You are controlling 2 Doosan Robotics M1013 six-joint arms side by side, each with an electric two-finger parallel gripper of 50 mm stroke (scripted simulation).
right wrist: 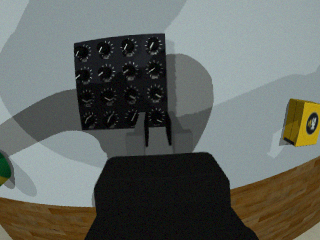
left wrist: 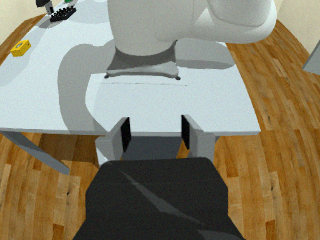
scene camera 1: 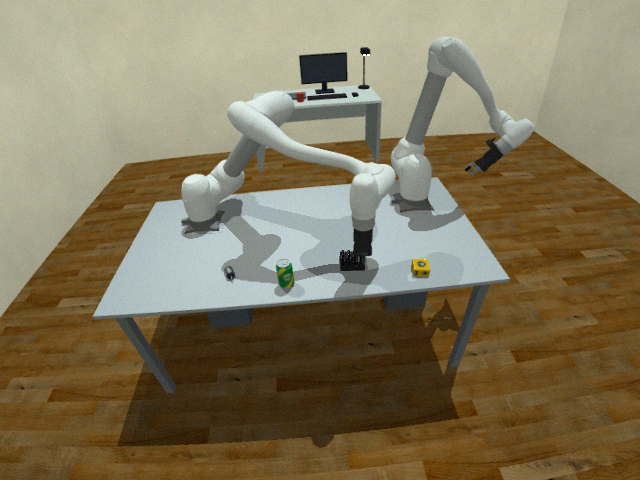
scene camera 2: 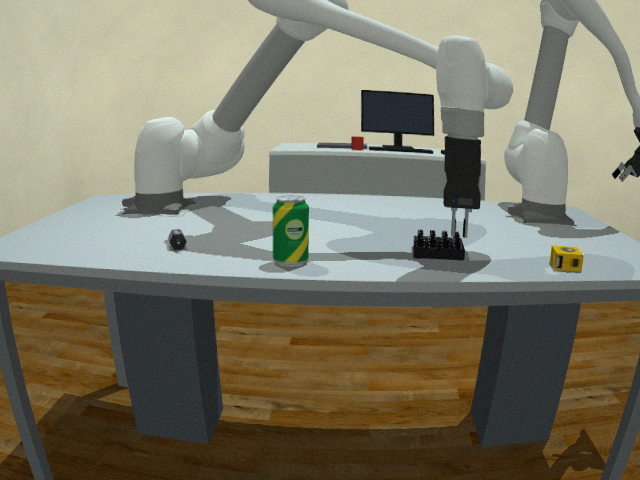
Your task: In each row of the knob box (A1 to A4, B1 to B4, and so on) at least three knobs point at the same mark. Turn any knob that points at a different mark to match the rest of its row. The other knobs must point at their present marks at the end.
I see my left gripper (left wrist: pixel 155 126), my right gripper (scene camera 2: pixel 459 236), a yellow block (scene camera 2: pixel 565 258) and a can (scene camera 2: pixel 290 216).
My right gripper shows as well in the right wrist view (right wrist: pixel 156 122).
